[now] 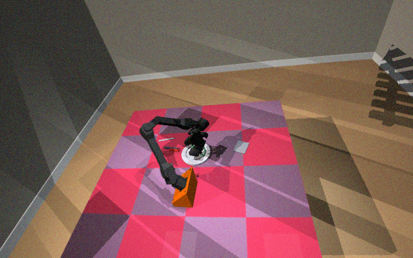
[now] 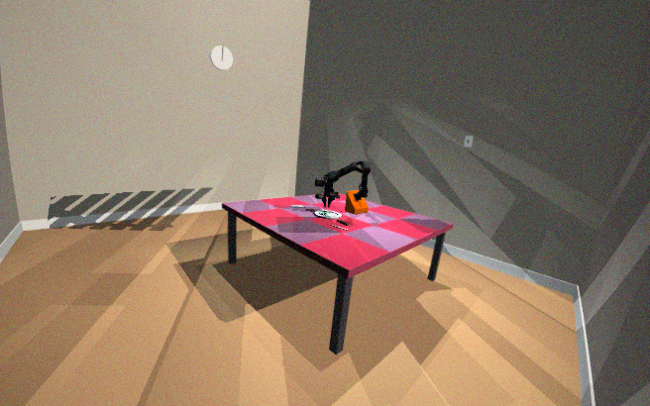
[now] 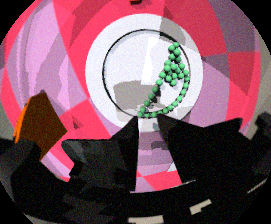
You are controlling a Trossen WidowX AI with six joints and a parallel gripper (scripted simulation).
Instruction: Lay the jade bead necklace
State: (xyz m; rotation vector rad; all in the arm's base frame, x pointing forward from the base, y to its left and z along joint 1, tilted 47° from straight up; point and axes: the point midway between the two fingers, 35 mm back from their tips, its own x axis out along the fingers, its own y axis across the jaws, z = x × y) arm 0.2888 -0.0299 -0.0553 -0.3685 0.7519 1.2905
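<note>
Right now the round white bead board is 30 mm ahead of my gripper tip, 50 mm to the left of it and 40 mm below it. Round my gripper tip: red-handled tool: 80 mm ahead, 220 mm to the left, 40 mm below; flat grey pad: 60 mm ahead, 270 mm to the right, 40 mm below; thin white rod: 180 mm ahead, 290 mm to the left, 40 mm below.
</note>
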